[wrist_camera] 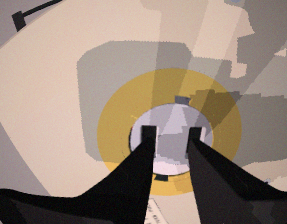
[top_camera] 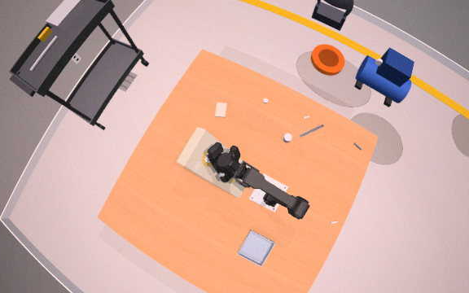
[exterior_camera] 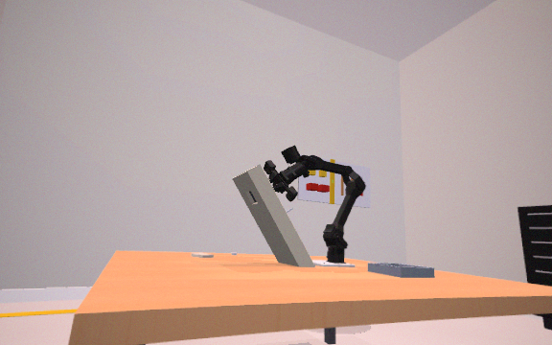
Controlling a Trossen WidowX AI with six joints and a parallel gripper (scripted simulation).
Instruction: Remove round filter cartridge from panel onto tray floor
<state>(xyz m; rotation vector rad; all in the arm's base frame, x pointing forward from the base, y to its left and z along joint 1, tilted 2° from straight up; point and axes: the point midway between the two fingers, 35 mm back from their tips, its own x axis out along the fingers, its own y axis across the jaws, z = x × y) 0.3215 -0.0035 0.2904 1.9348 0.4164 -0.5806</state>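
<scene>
The round filter cartridge is 1 cm below my gripper tip and 1 cm ahead of it. Round my gripper tip: white card: 31 cm to the right, 27 cm below, 15 cm ahead; white knob: 34 cm to the right, 27 cm behind, 26 cm below; grey tray: 41 cm behind, 28 cm to the left, 27 cm below.
</scene>
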